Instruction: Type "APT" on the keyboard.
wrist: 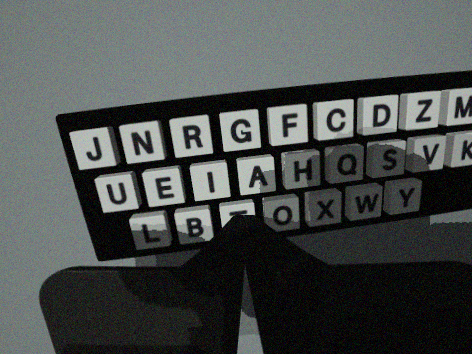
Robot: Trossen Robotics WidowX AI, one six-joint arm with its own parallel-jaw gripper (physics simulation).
Labels:
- my gripper: 243, 225
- black keyboard: 111, 235

